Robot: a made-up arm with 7 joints.
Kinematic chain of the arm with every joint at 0, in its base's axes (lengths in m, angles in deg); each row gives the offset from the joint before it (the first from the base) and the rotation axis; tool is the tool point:
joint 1: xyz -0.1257 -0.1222 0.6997 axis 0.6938 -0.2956 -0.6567
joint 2: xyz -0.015 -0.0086 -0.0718 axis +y
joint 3: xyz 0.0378 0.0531 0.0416 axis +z
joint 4: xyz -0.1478 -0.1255 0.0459 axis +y
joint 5: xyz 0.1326 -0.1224 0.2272 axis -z
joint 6: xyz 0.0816 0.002 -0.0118 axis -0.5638 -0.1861 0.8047
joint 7: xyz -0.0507 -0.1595 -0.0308 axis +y
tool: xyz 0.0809 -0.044 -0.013
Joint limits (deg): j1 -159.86..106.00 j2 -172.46..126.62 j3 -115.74..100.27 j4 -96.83..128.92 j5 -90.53..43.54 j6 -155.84..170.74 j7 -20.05..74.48
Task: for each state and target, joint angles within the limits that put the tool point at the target. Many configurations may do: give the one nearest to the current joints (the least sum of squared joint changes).
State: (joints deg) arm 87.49 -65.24 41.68 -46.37 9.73 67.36 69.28
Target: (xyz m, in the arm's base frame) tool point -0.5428 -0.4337 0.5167
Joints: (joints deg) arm 86.30 -32.13 43.46 -35.34 24.67 32.40 74.48
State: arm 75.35 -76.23 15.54 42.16 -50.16 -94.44 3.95
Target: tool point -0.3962 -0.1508 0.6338
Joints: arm 77.38 -88.36 46.80 36.91 -50.89 -97.10 -2.42
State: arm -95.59 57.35 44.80 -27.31 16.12 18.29 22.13
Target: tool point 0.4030 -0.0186 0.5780
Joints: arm -93.61 50.16 32.41 -29.26 20.49 8.55 24.66
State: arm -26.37 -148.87 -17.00 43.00 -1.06 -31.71 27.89
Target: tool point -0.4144 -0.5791 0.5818
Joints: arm -13.43 -158.78 12.29 5.54 6.67 12.25 10.38
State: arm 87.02 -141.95 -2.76 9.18 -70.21 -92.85 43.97
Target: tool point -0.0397 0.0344 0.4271
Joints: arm 94.79 -141.08 -3.93 17.09 -55.04 -96.17 43.79
